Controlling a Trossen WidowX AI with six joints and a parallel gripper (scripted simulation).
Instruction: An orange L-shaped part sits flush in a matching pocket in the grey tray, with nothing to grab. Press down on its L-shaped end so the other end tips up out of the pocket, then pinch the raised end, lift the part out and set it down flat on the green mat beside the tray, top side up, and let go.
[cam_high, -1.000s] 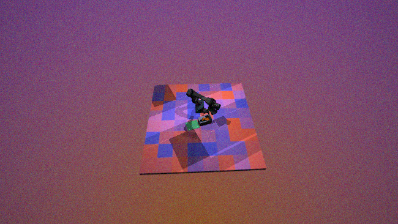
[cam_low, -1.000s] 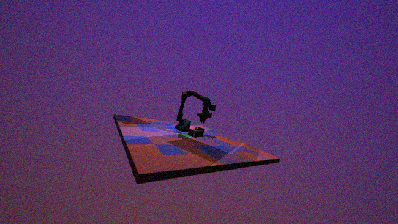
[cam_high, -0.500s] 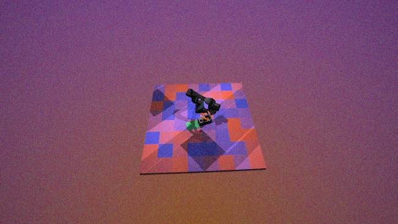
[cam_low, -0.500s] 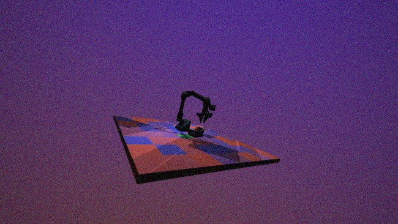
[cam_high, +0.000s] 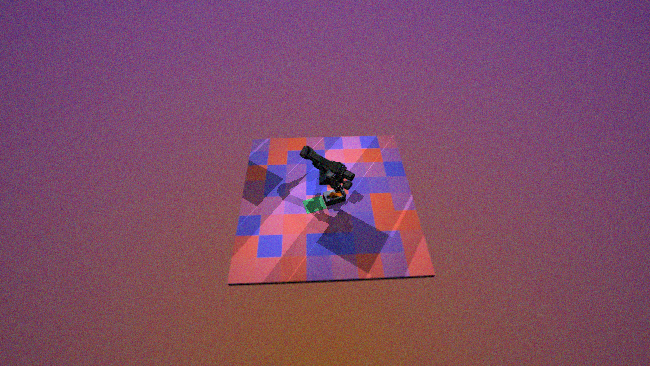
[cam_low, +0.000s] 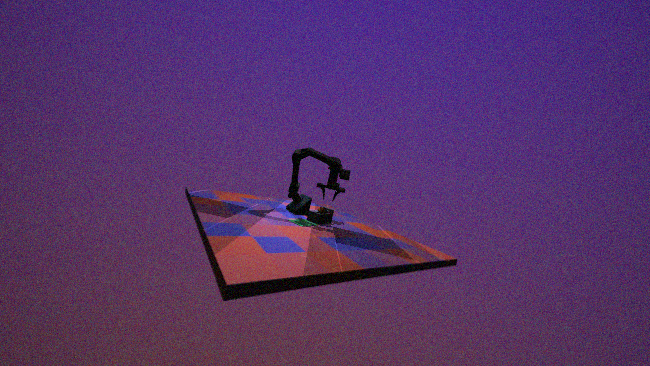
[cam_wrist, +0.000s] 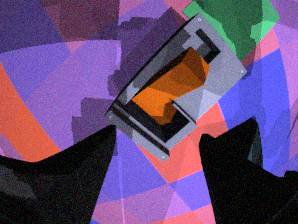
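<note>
Right now the orange L-shaped part is 20 mm behind my gripper tip and 110 mm below it. Round my gripper tip: green mat: 20 mm ahead, 180 mm to the right, 160 mm below.
</note>
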